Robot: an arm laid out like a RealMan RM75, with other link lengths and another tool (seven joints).
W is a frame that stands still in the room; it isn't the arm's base.
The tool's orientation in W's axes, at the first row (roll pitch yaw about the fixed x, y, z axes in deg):
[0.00 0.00 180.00]
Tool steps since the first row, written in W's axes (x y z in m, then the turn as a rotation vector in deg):
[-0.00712 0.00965 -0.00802 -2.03 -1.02 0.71]
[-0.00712 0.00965 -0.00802 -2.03 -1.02 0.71]
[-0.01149 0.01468 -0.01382 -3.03 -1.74 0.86]
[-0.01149 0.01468 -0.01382 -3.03 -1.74 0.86]
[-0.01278 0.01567 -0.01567 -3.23 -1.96 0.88]
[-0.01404 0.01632 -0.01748 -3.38 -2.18 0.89]
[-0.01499 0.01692 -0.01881 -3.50 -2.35 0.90]
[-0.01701 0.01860 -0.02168 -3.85 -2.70 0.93]
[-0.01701 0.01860 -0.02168 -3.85 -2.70 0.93]
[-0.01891 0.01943 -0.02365 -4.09 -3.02 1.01]
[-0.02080 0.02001 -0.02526 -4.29 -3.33 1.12]
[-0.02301 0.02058 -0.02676 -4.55 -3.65 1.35]
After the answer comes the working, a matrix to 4 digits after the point.
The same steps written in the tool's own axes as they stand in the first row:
[0.00712 -0.00965 -0.00802 2.03 1.02 0.71]
[0.00712 -0.00965 -0.00802 2.03 1.02 0.71]
[0.01149 -0.01468 -0.01382 3.03 1.74 0.86]
[0.01149 -0.01468 -0.01382 3.03 1.74 0.86]
[0.01278 -0.01567 -0.01567 3.23 1.96 0.88]
[0.01404 -0.01632 -0.01748 3.38 2.18 0.89]
[0.01499 -0.01692 -0.01881 3.50 2.35 0.90]
[0.01701 -0.01860 -0.02168 3.85 2.70 0.93]
[0.01701 -0.01860 -0.02168 3.85 2.70 0.93]
[0.01891 -0.01943 -0.02365 4.09 3.02 1.01]
[0.02080 -0.02001 -0.02526 4.29 3.33 1.12]
[0.02301 -0.02058 -0.02676 4.55 3.65 1.35]

The tool's axes in the first row as the columns of a matrix, in W's axes (rounded; the answer above uses it unrounded):
[-1.0000 0.0000 0.0000]
[0.0000 -1.0000 0.0000]
[0.0000 0.0000 1.0000]

